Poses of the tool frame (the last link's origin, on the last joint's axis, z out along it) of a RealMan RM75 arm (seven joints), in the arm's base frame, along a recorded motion.
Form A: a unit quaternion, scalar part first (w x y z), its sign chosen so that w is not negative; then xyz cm.
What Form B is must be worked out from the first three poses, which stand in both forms.
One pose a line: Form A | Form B
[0.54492 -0.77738 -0.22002 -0.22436 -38.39 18.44 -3.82] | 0.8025 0.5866 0.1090 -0.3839; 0.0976 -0.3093 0.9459 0.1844; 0.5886 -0.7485 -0.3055 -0.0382; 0 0 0 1
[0.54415 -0.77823 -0.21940 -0.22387 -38.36 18.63 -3.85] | 0.8035 0.5851 0.1097 -0.3836; 0.0979 -0.3115 0.9452 0.1863; 0.5872 -0.7487 -0.3076 -0.0385; 0 0 0 1
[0.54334 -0.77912 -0.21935 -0.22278 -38.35 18.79 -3.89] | 0.8045 0.5839 0.1088 -0.3835; 0.0997 -0.3133 0.9444 0.1879; 0.5855 -0.7489 -0.3103 -0.0389; 0 0 0 1
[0.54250 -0.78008 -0.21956 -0.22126 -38.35 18.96 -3.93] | 0.8057 0.5826 0.1070 -0.3835; 0.1025 -0.3150 0.9436 0.1896; 0.5834 -0.7492 -0.3135 -0.0393; 0 0 0 1
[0.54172 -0.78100 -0.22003 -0.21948 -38.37 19.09 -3.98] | 0.8068 0.5815 0.1044 -0.3837; 0.1059 -0.3163 0.9427 0.1909; 0.5812 -0.7496 -0.3167 -0.0398; 0 0 0 1
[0.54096 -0.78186 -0.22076 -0.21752 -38.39 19.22 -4.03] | 0.8079 0.5806 0.1013 -0.3839; 0.1099 -0.3172 0.9420 0.1922; 0.5790 -0.7499 -0.3201 -0.0403; 0 0 0 1
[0.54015 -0.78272 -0.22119 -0.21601 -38.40 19.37 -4.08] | 0.8088 0.5796 0.0992 -0.3840; 0.1129 -0.3186 0.9411 0.1937; 0.5771 -0.7500 -0.3232 -0.0408; 0 0 0 1
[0.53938 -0.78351 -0.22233 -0.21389 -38.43 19.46 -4.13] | 0.8096 0.5791 0.0953 -0.3843; 0.1177 -0.3193 0.9403 0.1946; 0.5750 -0.7501 -0.3266 -0.0413; 0 0 0 1
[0.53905 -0.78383 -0.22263 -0.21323 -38.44 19.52 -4.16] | 0.8099 0.5789 0.0943 -0.3844; 0.1191 -0.3197 0.9400 0.1952; 0.5743 -0.7501 -0.3279 -0.0416; 0 0 0 1
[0.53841 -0.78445 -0.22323 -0.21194 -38.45 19.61 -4.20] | 0.8105 0.5784 0.0921 -0.3845; 0.1220 -0.3206 0.9393 0.1961; 0.5729 -0.7501 -0.3304 -0.0420; 0 0 0 1
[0.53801 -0.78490 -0.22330 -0.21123 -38.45 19.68 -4.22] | 0.8110 0.5778 0.0913 -0.3845; 0.1232 -0.3214 0.9389 0.1968; 0.5719 -0.7502 -0.3319 -0.0422; 0 0 0 1
